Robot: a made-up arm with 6 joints. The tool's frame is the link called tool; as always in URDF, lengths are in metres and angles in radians.
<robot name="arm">
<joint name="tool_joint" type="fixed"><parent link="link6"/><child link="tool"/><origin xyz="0.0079 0.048 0.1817" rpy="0 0 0"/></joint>
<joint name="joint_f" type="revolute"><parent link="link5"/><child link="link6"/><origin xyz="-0.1 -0.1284 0.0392" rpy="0 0 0"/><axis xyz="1 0 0"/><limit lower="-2.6" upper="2.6"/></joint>
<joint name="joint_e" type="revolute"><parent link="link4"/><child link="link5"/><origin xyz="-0.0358 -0.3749 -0.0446" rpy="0 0 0"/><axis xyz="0 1 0"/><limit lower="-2.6" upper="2.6"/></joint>
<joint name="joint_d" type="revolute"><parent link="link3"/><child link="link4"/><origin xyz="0.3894 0.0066 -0.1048" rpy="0 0 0"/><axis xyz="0 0 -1"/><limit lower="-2.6" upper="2.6"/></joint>
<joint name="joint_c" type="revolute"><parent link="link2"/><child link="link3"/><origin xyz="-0.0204 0.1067 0.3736" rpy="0 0 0"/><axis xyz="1 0 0"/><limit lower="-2.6" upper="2.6"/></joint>
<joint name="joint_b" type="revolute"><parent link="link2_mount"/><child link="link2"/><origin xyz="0.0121 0.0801 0.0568" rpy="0 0 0"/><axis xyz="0 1 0"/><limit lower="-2.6" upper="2.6"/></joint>
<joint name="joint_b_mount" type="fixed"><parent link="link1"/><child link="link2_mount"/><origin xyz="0.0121 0.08 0.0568" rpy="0 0 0"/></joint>
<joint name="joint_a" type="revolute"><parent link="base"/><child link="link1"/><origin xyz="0 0 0.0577" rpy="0 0 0"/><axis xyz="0 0 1"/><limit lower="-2.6" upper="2.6"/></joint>
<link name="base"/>
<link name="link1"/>
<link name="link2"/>
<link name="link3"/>
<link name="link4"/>
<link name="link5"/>
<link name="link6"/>
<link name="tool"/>
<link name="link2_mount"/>
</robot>
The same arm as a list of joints. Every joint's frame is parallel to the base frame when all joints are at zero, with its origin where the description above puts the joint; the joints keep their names.
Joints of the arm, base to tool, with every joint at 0 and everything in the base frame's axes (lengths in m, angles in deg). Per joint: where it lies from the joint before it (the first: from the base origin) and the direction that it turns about. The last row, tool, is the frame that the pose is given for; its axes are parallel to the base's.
joint_a: origin 0 0 0.0577 axis 0 0 1
joint_b: origin 0.0242 0.1601 0.1136 axis 0 1 0
joint_c: origin -0.0204 0.1067 0.3736 axis 1 0 0
joint_d: origin 0.3894 0.0066 -0.1048 axis 0 0 -1
joint_e: origin -0.0358 -0.3749 -0.0446 axis 0 1 0
joint_f: origin -0.1 -0.1284 0.0392 axis 1 0 0
tool: origin 0.0079 0.048 0.1817
Joint limits (deg, base to tool): -148.97..148.97 -148.97..148.97 -148.97..148.97 -148.97..148.97 -148.97..148.97 -148.97..148.97

